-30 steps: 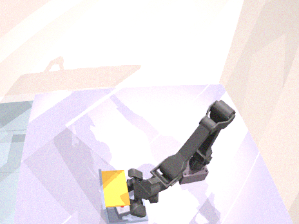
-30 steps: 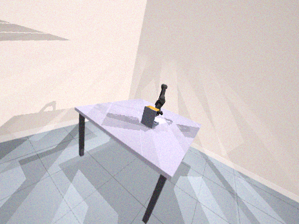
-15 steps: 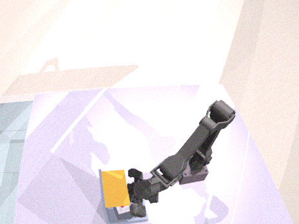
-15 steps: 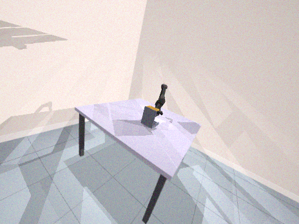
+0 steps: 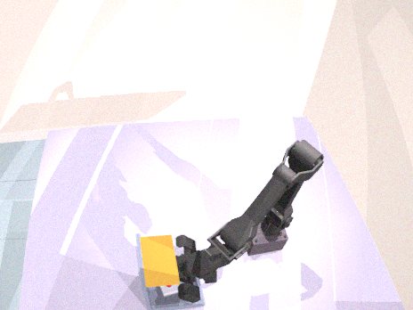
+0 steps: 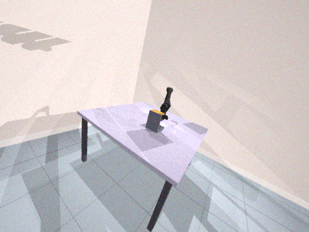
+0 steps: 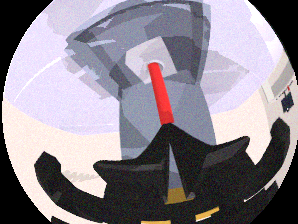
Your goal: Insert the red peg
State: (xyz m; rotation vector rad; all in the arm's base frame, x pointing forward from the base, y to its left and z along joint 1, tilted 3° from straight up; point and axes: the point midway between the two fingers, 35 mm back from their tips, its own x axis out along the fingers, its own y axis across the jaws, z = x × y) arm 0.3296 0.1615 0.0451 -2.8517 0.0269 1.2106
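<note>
The red peg lies 4 cm below my gripper tip and 1 cm behind it. Also, from my gripper tip: box floor 11 cm below, 2 cm behind, 1 cm to the right; then orange roof 10 cm above, 1 cm to the right, 1 cm ahead.
</note>
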